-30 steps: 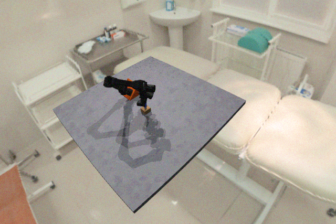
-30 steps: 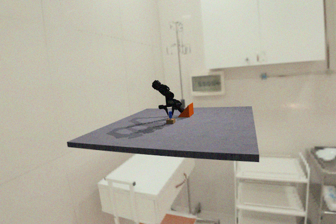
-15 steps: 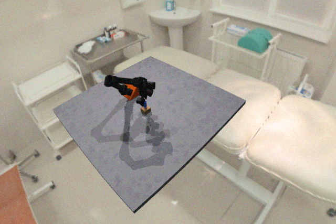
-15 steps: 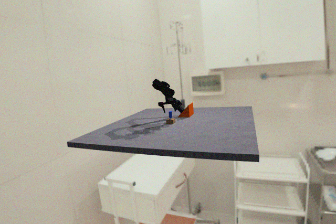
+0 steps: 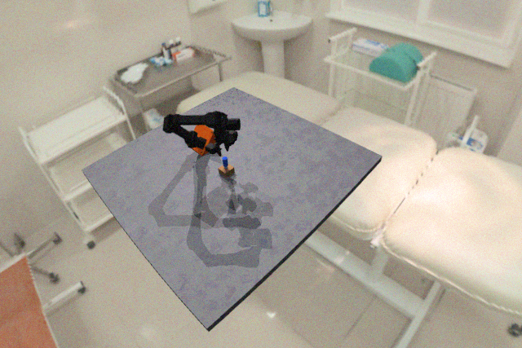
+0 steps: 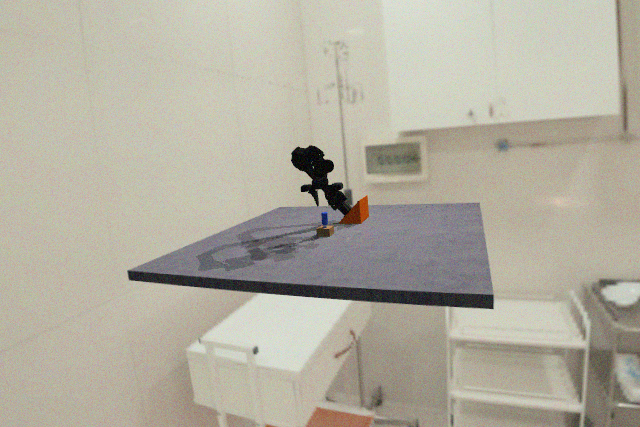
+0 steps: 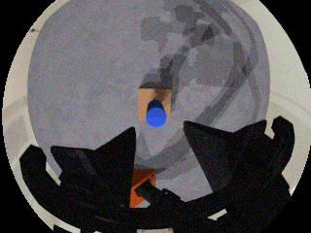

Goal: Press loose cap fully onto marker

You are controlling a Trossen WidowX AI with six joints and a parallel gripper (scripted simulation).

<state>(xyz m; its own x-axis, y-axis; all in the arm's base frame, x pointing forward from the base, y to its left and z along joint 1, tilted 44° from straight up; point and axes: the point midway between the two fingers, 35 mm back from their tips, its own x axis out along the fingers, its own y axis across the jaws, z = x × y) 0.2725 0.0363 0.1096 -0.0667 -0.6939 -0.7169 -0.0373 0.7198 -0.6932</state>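
The blue cap is 6 cm below my gripper tip. Round my gripper tip: holder block: 12 cm below.
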